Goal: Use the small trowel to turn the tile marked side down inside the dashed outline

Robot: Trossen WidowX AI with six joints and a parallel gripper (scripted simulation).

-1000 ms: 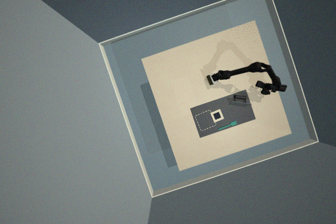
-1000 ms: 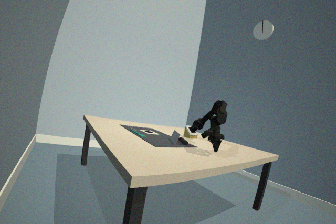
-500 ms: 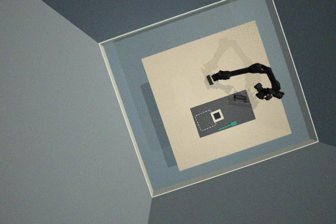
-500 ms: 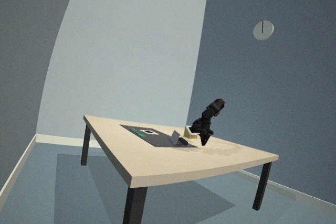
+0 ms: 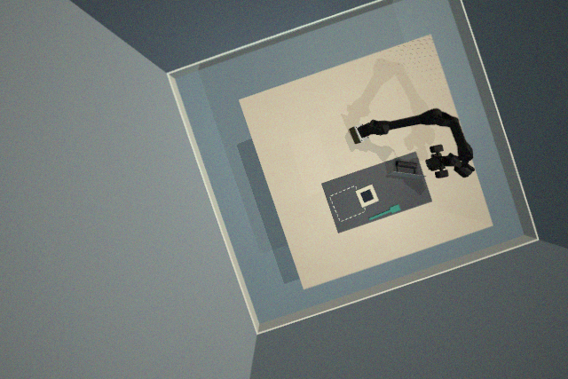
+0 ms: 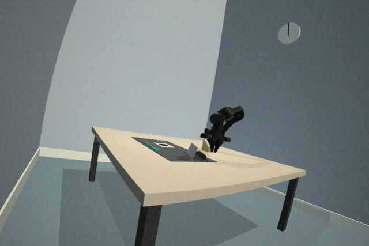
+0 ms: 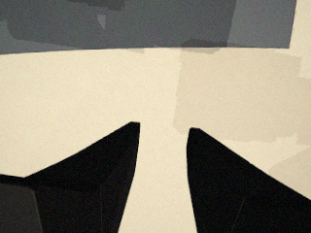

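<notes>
The small trowel lies 12 cm to the right of my gripper tip and 4 cm below it. Also, from my gripper tip: dark mat (3 cm ahead, 36 cm to the right, 8 cm below); tile (2 cm ahead, 42 cm to the right, 6 cm below); thin teal tool (18 cm ahead, 36 cm to the right, 6 cm below).
</notes>
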